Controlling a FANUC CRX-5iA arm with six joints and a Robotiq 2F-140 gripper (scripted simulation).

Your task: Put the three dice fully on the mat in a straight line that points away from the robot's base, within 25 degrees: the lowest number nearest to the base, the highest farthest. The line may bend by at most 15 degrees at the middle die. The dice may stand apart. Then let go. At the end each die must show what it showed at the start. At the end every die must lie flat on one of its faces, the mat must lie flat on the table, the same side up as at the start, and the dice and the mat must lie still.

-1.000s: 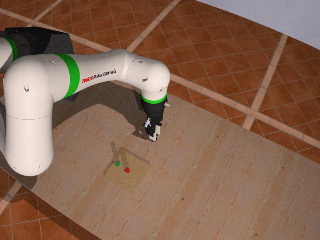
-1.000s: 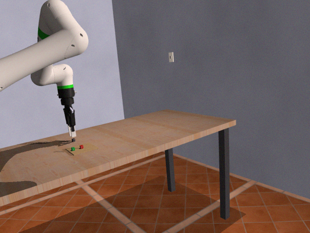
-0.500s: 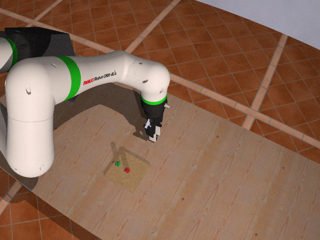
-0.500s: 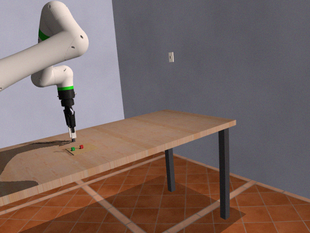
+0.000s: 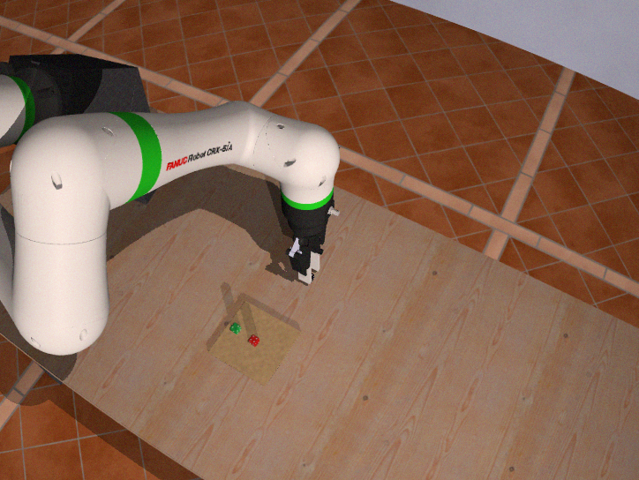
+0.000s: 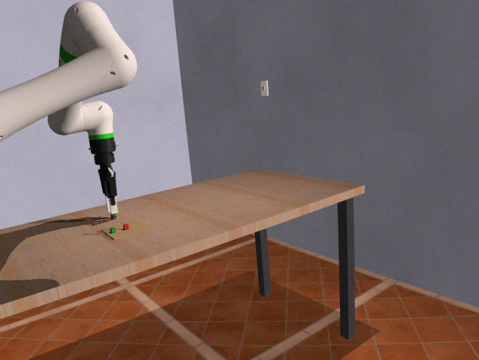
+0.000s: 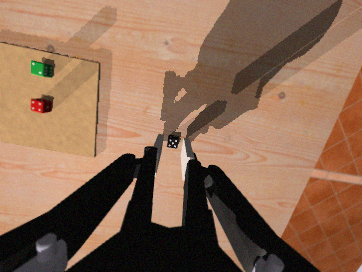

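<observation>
Now: the black die 50 mm below my hand. Also, from my hand: red die (190 mm to the right, 40 mm below, 30 mm behind); then green die (180 mm to the right, 80 mm behind, 40 mm below); then tan mat (190 mm to the right, 50 mm below, 30 mm behind).
</observation>
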